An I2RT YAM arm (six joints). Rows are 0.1 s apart.
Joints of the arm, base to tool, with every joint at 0 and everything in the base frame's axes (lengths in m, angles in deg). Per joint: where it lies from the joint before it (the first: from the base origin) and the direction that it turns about. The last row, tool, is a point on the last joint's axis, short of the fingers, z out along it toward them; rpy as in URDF.
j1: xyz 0 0 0.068 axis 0 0 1
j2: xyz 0.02 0.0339 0.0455 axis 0 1 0
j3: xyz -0.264 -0.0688 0 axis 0 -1 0
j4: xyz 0.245 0.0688 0.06 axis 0 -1 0
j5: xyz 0.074 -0.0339 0.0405 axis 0 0 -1
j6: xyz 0.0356 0 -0.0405 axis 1 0 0
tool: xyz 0 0 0 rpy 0 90 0
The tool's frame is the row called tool.
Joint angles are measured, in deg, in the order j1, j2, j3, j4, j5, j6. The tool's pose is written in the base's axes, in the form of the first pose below.
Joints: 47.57, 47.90, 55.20, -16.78, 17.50, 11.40
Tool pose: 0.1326 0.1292 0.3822 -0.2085 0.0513 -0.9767 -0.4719 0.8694 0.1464
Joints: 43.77, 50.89, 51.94, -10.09, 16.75, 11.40
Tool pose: 0.1545 0.1338 0.3658 -0.2015 0.0690 -0.9770 -0.4254 0.8923 0.1508
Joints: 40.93, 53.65, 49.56, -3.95, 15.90, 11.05
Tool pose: 0.1721 0.1363 0.3534 -0.1852 0.0834 -0.9792 -0.3970 0.9051 0.1522
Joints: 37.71, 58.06, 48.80, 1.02, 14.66, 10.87
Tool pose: 0.1947 0.1391 0.3418 -0.1856 0.0871 -0.9788 -0.3652 0.9186 0.1510
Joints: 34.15, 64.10, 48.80, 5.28, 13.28, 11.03
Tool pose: 0.2229 0.1413 0.3253 -0.2100 0.0825 -0.9742 -0.3250 0.9339 0.1492
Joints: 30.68, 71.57, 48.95, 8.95, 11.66, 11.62
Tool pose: 0.2544 0.1426 0.2994 -0.2657 0.0717 -0.9614 -0.2831 0.9475 0.1489
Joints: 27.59, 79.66, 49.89, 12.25, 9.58, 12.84
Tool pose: 0.2856 0.1425 0.2708 -0.3304 0.0746 -0.9409 -0.2488 0.9547 0.1631
